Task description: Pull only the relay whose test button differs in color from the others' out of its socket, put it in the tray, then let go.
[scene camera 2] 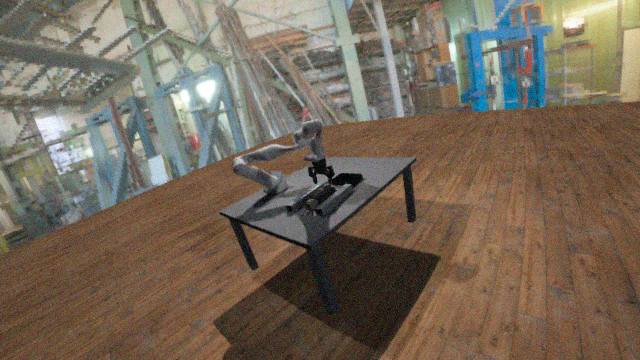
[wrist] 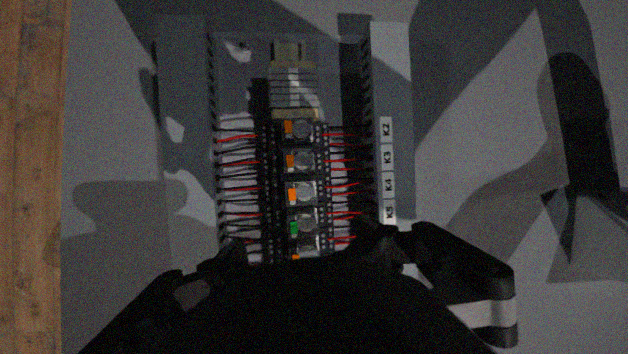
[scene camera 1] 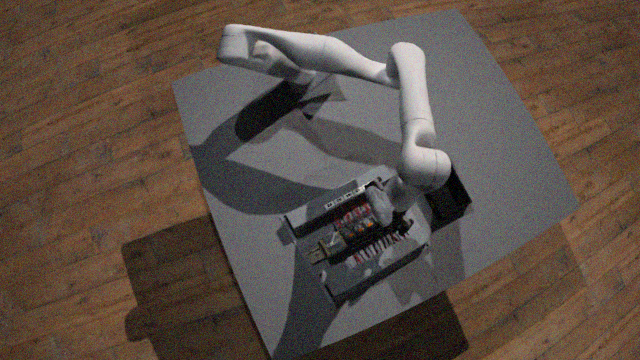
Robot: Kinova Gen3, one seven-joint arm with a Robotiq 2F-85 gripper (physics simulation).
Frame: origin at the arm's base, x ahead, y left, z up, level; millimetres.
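Seen in the pictures: gripper, fingertip midpoint: (scene camera 2: 323, 183) (wrist: 301, 238); arm's base, link origin: (scene camera 2: 273, 183) (scene camera 1: 304, 70).
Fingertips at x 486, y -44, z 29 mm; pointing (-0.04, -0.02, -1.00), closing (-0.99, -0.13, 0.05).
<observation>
Offsets run from my fingertips to a thing's top centre.
A row of relays sits in sockets on a rail. In the wrist view the relay with the green button @(16 mm down, 3 mm back, 5 mm right) (wrist: 306, 223) is seated beside the K5 label; its neighbours @(16 mm down, 1 mm back, 89 mm right) (wrist: 303, 130) @(16 mm down, 2 mm back, 61 mm right) (wrist: 304, 160) @(16 mm down, 2 mm back, 33 mm right) (wrist: 304, 191) @(16 mm down, 3 mm back, 23 mm left) (wrist: 307, 245) have orange buttons. In scene camera 1 the arm hides the green button. My gripper (scene camera 1: 390, 206) (scene camera 2: 322, 179) (wrist: 301, 238) is open and empty, low above the row, with its fingertips on either side of it near the green-button relay. The black tray @(50 mm down, 5 mm ahead, 227 mm left) (scene camera 1: 454, 216) (scene camera 2: 355, 176) stands beyond the row's end; its inside is too dark to read.
Grey wiring ducts @(42 mm down, 102 mm back, 51 mm right) (scene camera 1: 382, 281) (wrist: 392, 80) flank the row on both sides, with red and black wires between. A beige and grey terminal block @(38 mm down, 1 mm back, 131 mm right) (scene camera 1: 332, 245) (wrist: 293, 90) adjoins the far end of the row. The table edge (wrist: 65, 150) shows at the wrist view's left.
</observation>
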